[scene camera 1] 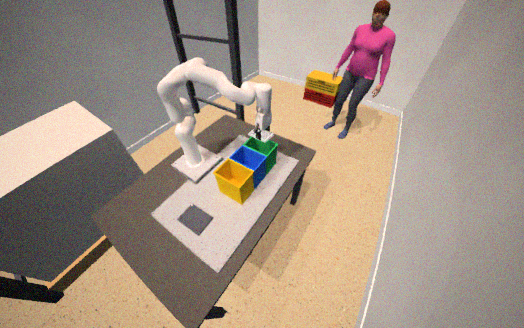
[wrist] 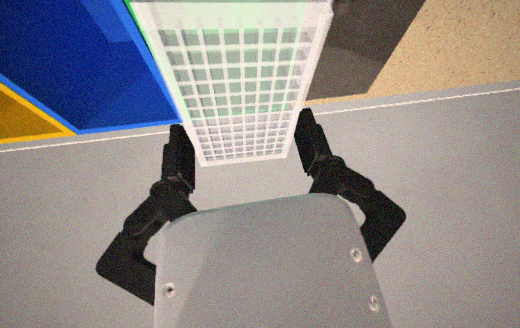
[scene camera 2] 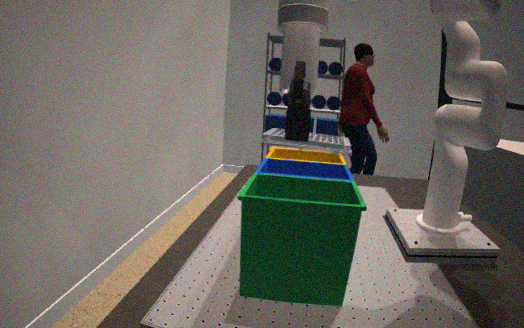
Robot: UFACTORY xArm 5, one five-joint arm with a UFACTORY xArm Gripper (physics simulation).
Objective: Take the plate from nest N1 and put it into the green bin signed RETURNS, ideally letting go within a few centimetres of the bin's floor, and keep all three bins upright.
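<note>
My gripper [scene camera 1: 258, 133] [scene camera 2: 298, 134] [wrist: 243, 128] is shut on the white gridded plate [scene camera 1: 268, 136] [scene camera 2: 330, 140] [wrist: 245, 65], one finger on each long side. The plate is about level, above the rim of the green bin [scene camera 1: 271, 159] [scene camera 2: 300, 245]. In the wrist view, green shows through the plate. The green bin stands upright at the end of the row; its floor is hidden and no sign text is readable. The dark square nest [scene camera 1: 195, 219] on the board has no plate on it.
The blue bin [scene camera 1: 259, 172] [scene camera 2: 305, 169] [wrist: 75, 55] stands upright beside the green one, then the yellow bin [scene camera 1: 232, 190] [scene camera 2: 306, 156] [wrist: 25, 122], also upright. They stand on the perforated board [scene camera 1: 210, 250] [scene camera 2: 395, 290]. The arm's base plate [scene camera 1: 192, 172] [scene camera 2: 450, 244] is beside the row.
</note>
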